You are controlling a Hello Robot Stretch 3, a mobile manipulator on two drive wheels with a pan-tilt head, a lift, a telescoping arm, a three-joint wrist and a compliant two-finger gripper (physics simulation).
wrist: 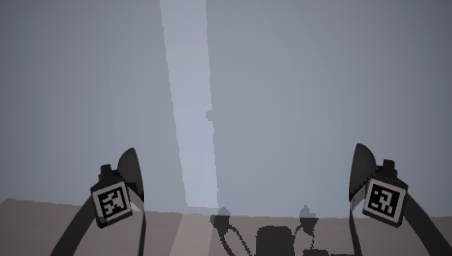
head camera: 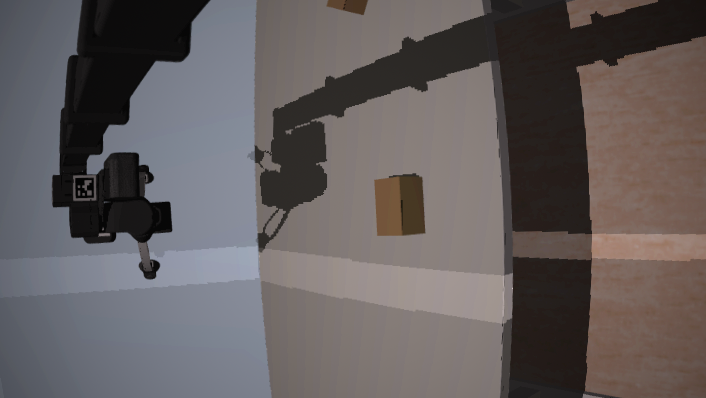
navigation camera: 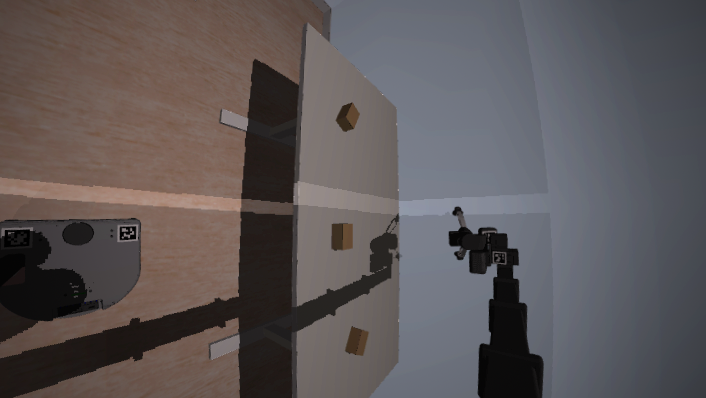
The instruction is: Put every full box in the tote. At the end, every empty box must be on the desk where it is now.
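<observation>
A brown box (head camera: 400, 206) (navigation camera: 342, 236) stands upright near the middle of the desk (head camera: 380, 345) (navigation camera: 345, 165) (wrist: 75, 227). Another brown box (head camera: 348, 6) (navigation camera: 357, 341) is cut off at the top of the head view and shows low in the navigation view. A third brown box (navigation camera: 348, 117) stands turned at an angle towards the top of the navigation view. I cannot tell which boxes are full. The tote does not show. My gripper (head camera: 148, 223) (navigation camera: 458, 233) (wrist: 243, 166) is open and empty, fingers wide apart. It shows past the desk's far edge against the blue-grey wall, apart from every box.
The arm (head camera: 117, 75) (navigation camera: 507, 325) runs along the wall side. Its shadow crosses the desk beside the middle box. The robot's base (navigation camera: 107, 265) is on the wooden floor (head camera: 650, 150) (navigation camera: 125, 115). Pale desk feet (navigation camera: 233, 120) (navigation camera: 224, 347) stick out onto the floor.
</observation>
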